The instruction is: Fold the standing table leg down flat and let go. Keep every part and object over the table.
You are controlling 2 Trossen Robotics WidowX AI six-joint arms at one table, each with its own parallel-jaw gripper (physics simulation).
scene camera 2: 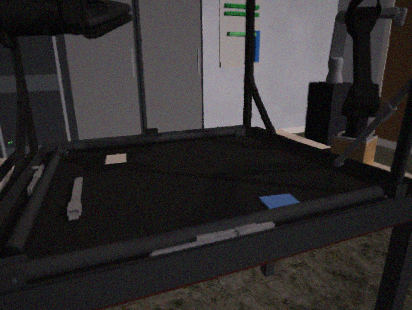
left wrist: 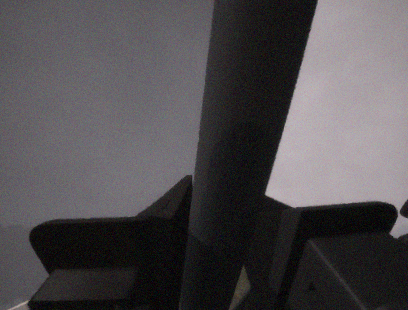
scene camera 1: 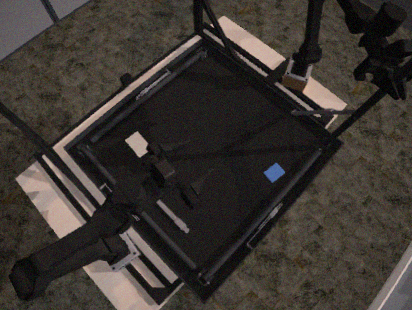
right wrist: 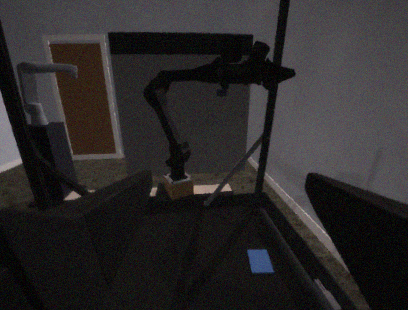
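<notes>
The dark table leg stands nearly upright at the right corner of the upturned table. A grey brace slants between this leg and the frame. My left gripper is shut on the leg well above the table, one finger on each side. My right gripper is open and empty above the left part of the table, away from that leg.
A white block, a grey bar and a blue block lie on the table. Other legs stand at the back corner and left corner.
</notes>
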